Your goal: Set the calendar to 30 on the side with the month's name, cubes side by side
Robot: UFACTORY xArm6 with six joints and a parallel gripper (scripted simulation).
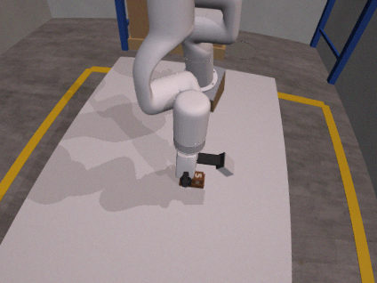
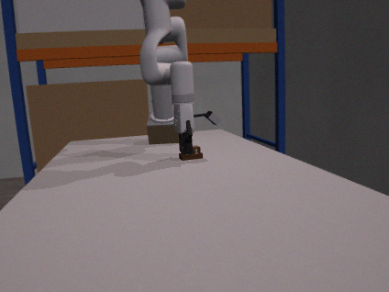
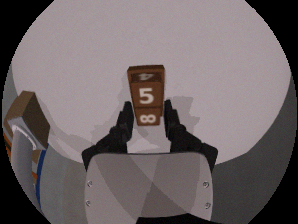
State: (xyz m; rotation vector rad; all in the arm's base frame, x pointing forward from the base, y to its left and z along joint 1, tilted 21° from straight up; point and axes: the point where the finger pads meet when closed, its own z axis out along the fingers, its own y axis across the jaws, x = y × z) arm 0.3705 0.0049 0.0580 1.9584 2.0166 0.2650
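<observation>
My gripper is now 3 cm above the brown calendar tray and 2 cm to the right of it. Also, from my hand: brown digit cube: 3 cm to the left, 2 cm below.
</observation>
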